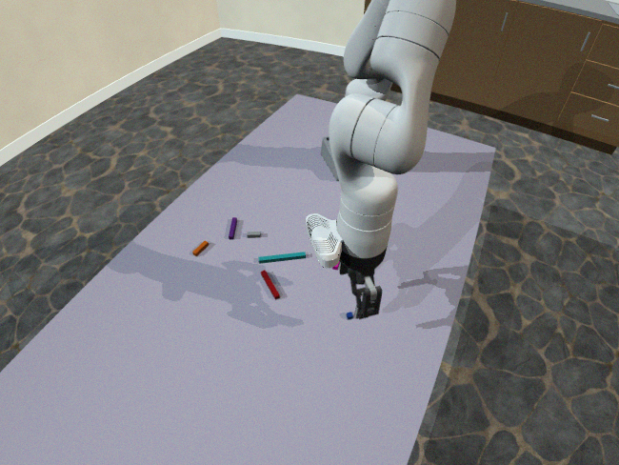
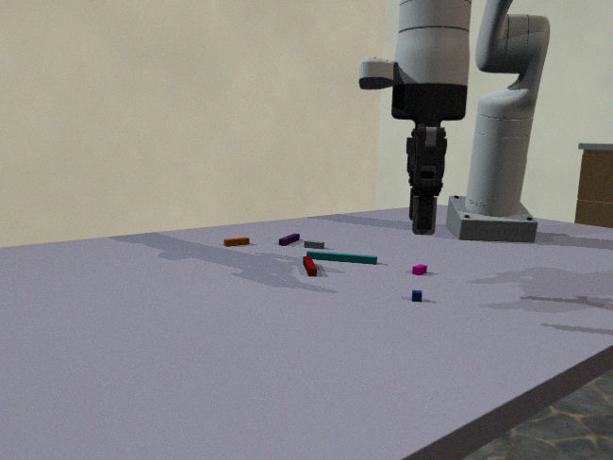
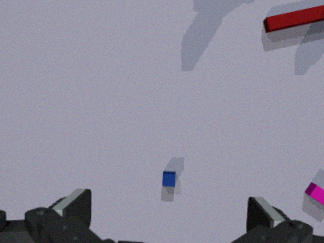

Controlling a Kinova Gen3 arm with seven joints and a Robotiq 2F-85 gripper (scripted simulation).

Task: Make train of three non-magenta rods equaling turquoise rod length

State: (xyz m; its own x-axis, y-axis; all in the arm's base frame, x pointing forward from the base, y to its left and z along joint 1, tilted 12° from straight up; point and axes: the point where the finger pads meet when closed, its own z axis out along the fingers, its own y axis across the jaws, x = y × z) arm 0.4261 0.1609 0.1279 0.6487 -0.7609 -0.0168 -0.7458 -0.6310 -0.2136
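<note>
The blue rod is 8 cm below my hand. Also, from my hand: turquoise rod: 18 cm to the right, 8 cm below, 6 cm behind; red rod: 17 cm to the right, 8 cm below, 1 cm ahead; magenta rod: 10 cm behind, 8 cm below, 7 cm to the right.
</note>
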